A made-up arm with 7 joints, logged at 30 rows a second.
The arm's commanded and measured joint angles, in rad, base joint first. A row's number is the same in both.
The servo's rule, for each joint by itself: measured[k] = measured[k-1] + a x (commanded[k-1-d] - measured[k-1]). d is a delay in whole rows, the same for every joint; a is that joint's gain. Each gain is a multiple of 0.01, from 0.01 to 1. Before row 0 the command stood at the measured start. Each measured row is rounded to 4 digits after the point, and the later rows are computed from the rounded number. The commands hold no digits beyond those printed.
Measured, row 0:
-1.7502, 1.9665, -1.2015, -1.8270, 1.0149, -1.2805, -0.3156
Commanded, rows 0 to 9:
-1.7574, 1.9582, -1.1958, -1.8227, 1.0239, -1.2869, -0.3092
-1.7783, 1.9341, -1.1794, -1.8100, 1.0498, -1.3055, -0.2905
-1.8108, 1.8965, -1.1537, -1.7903, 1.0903, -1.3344, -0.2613
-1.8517, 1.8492, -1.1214, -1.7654, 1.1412, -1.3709, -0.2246
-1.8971, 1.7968, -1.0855, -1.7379, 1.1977, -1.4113, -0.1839
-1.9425, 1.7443, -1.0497, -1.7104, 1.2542, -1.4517, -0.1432
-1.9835, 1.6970, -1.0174, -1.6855, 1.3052, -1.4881, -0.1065
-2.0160, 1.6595, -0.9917, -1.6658, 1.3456, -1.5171, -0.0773
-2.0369, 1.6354, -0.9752, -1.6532, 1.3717, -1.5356, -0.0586
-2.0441, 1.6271, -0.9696, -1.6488, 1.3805, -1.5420, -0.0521
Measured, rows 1 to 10:
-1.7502, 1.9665, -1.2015, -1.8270, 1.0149, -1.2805, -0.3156
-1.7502, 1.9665, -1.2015, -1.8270, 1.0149, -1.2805, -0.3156
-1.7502, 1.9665, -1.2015, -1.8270, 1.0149, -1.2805, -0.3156
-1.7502, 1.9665, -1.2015, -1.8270, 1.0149, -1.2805, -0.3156
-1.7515, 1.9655, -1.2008, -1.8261, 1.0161, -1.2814, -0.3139
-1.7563, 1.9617, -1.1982, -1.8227, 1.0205, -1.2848, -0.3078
-1.7661, 1.9539, -1.1929, -1.8159, 1.0296, -1.2917, -0.2957
-1.7815, 1.9413, -1.1843, -1.8053, 1.0441, -1.3028, -0.2772
-1.8023, 1.9240, -1.1724, -1.7911, 1.0641, -1.3180, -0.2529
-1.8275, 1.9024, -1.1577, -1.7742, 1.0888, -1.3367, -0.2244
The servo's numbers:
d 4
a 0.18 0.12 0.12 0.21 0.13 0.14 0.26

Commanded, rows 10 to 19:
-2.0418, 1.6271, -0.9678, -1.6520, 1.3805, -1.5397, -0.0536
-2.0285, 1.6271, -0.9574, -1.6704, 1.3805, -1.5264, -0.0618
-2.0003, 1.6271, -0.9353, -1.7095, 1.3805, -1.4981, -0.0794
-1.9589, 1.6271, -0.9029, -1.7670, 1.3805, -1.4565, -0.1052
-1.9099, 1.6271, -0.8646, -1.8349, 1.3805, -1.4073, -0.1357
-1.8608, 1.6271, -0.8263, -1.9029, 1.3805, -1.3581, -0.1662
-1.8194, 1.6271, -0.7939, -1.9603, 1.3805, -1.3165, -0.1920
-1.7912, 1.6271, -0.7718, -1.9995, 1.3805, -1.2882, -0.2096
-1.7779, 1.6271, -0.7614, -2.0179, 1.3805, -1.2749, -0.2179
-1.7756, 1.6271, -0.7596, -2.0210, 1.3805, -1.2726, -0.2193
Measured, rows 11 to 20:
-1.8556, 1.8778, -1.1409, -1.7556, 1.1169, -1.3579, -0.1937
-1.8845, 1.8516, -1.1230, -1.7367, 1.1466, -1.3802, -0.1634
-1.9119, 1.8257, -1.1053, -1.7192, 1.1759, -1.4020, -0.1362
-1.9357, 1.8019, -1.0890, -1.7044, 1.2025, -1.4216, -0.1143
-1.9548, 1.7809, -1.0745, -1.6934, 1.2256, -1.4381, -0.0985
-1.9681, 1.7624, -1.0604, -1.6886, 1.2457, -1.4505, -0.0890
-1.9739, 1.7462, -1.0454, -1.6930, 1.2632, -1.4572, -0.0865
-1.9712, 1.7319, -1.0283, -1.7085, 1.2784, -1.4571, -0.0914
-1.9602, 1.7193, -1.0087, -1.7350, 1.2917, -1.4501, -0.1029
-1.9423, 1.7082, -0.9868, -1.7703, 1.3032, -1.4372, -0.1194

